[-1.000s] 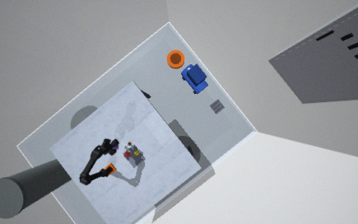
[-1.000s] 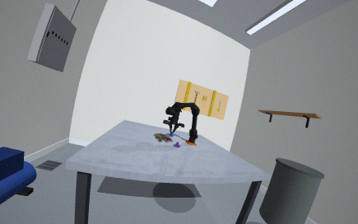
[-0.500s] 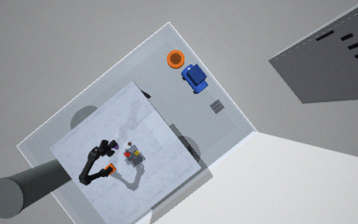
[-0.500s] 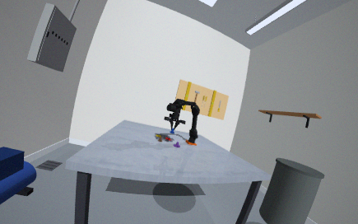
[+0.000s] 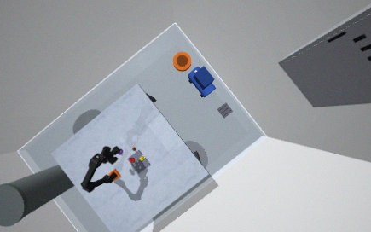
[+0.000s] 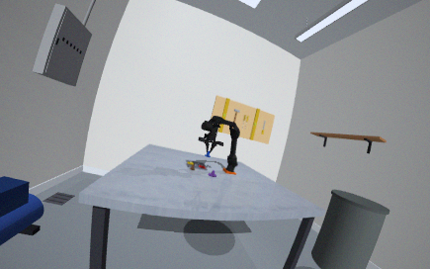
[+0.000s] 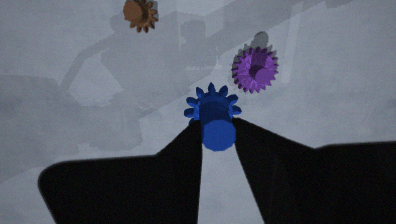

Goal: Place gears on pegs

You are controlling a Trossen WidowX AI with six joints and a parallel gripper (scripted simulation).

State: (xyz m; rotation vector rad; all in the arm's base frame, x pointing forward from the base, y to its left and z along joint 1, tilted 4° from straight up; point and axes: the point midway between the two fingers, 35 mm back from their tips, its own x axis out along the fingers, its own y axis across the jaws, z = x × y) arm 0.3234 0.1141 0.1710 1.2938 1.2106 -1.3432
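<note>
The red gear is 160 mm to the right of my gripper tip, 150 mm below it and 40 mm behind it. From my gripper tip the other things lie so: brown gear: 150 mm below, 90 mm to the right, 60 mm ahead; blue gear: 10 mm below; purple gear: 150 mm below, 70 mm behind, 10 mm to the left.
</note>
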